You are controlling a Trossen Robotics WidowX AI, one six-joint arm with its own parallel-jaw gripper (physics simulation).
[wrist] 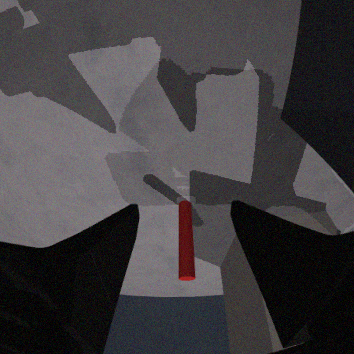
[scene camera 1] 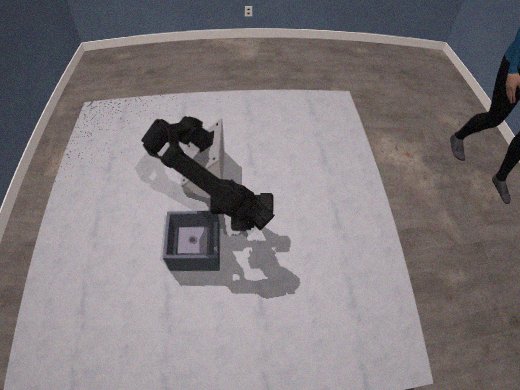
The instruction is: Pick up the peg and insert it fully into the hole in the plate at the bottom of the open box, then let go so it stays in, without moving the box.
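Places are measured from the arm's base along level axes (x ahead, y left, z up), in millimetres.
Where they show: gripper, fingertip midpoint: (wrist: 184, 209); arm's base at its link origin: (wrist: 267, 325) (scene camera 1: 207, 141).
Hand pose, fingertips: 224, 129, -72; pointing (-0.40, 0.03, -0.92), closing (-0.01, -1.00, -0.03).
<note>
Each offset is from my fingertips to the top centre of the thing, as dx, dy, dz. "spot": to the spot under its first point. Level surfaces: height alone.
The red peg {-65, -1, +24} (wrist: 186, 245) shows in the wrist view, framed between the two fingers, with a gap on either side. Its bright round end faces the bottom of the view; I cannot tell whether it stands upright or how far it is from the fingers. It does not show in the scene view. My gripper (wrist: 184, 209) is open and empty; its fingertips are hidden in the scene view, where its dark body is right of the box. The open dark box {+120, -154, +42} (scene camera 1: 192, 257) stands at left centre. Its pale plate {+120, -154, +5} (scene camera 1: 185, 248) has a dark hole {spot: +112, -154, -17} (scene camera 1: 193, 240) near the middle.
The black arm (scene camera 1: 195, 170) reaches from its pale mount (scene camera 1: 218, 142) behind the box, passing over the box's back right side. Shadows lie on the pale mat {dz -56} (scene camera 1: 320, 300), right of the box and around the peg. A person's legs (scene camera 1: 492, 117) show at far right.
</note>
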